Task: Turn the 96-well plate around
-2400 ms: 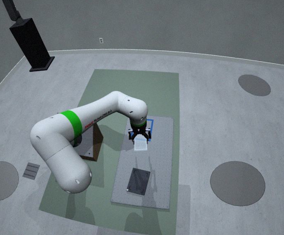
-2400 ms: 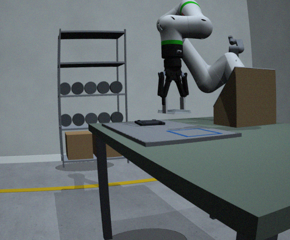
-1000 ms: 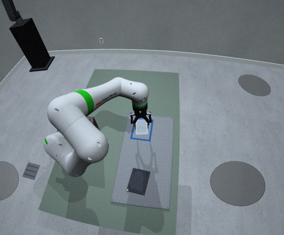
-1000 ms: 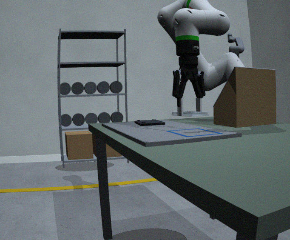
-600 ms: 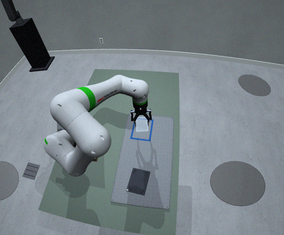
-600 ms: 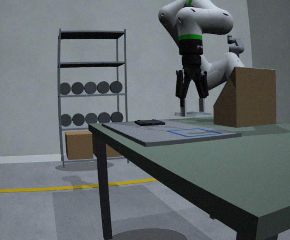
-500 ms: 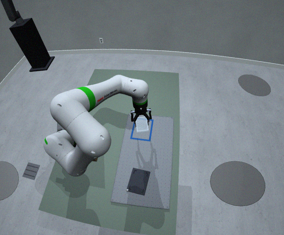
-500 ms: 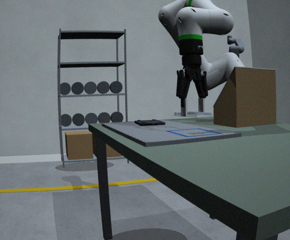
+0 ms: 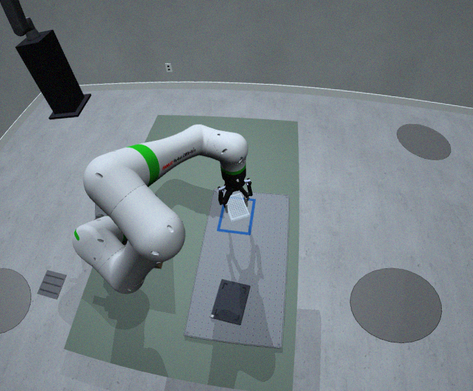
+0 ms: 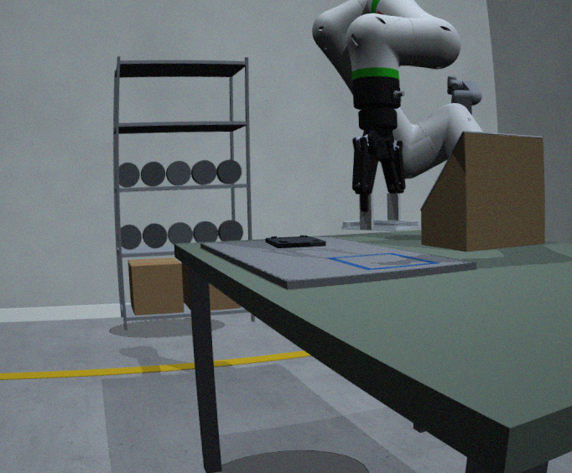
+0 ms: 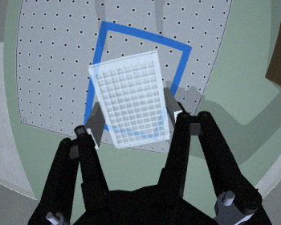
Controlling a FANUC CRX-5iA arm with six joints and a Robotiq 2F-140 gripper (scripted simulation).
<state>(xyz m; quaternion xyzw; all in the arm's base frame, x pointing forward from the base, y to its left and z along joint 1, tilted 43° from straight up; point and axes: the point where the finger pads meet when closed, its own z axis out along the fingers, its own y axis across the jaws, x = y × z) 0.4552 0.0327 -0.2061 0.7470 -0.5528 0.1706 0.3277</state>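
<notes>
Now: hand 2 cm above the white 96-well plate. From my hand the other things lie so: dark plate nest N1: 2 cm behind, 41 cm to the right, 8 cm below; white mark: 9 cm behind, 47 cm to the right, 8 cm below.
</notes>
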